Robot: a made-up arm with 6 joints.
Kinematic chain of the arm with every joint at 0, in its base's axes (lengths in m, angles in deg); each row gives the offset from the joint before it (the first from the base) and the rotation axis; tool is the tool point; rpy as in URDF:
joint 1: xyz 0 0 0.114 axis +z
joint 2: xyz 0 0 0 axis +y
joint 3: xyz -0.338 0 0.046 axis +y
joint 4: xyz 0.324 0 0.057 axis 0.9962 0 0.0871
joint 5: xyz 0 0 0 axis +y
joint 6: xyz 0.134 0 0.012 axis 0.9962 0 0.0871
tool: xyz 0 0 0 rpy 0 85 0
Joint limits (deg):
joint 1: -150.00..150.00
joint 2: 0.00..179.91
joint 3: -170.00..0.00
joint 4: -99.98..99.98
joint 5: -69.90..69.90
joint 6: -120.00..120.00
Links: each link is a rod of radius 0.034 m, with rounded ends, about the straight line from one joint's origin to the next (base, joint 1, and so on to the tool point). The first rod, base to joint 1, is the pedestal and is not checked.
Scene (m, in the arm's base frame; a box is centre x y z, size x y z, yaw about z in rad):
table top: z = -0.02
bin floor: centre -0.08 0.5 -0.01 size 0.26 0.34 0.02 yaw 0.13
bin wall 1: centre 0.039 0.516 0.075 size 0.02 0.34 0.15 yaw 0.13
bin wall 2: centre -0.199 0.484 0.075 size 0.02 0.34 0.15 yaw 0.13
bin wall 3: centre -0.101 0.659 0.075 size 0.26 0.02 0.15 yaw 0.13
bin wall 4: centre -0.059 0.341 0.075 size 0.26 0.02 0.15 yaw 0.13
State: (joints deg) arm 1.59 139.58 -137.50 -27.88 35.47 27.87
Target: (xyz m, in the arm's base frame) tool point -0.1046 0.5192 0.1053
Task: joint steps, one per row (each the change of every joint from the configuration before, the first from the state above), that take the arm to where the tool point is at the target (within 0.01 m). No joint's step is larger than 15 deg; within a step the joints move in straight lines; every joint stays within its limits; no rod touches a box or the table.
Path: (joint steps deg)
1: 13.39 -12.53 -1.57 7.51 8.61 -11.53
2: 13.38 -12.54 -1.57 7.51 8.60 -11.53
3: 13.39 -12.53 -1.57 7.51 8.61 -11.54
4: 13.39 -12.53 -1.57 7.51 8.61 -11.53
5: 11.79 8.72 13.07 -1.56 -1.65 11.53
6: 11.80 8.72 13.06 -1.56 -1.64 11.54
7: 11.79 8.72 13.07 -1.56 -1.65 11.53
8: 11.80 8.71 13.07 -1.56 -1.65 11.53

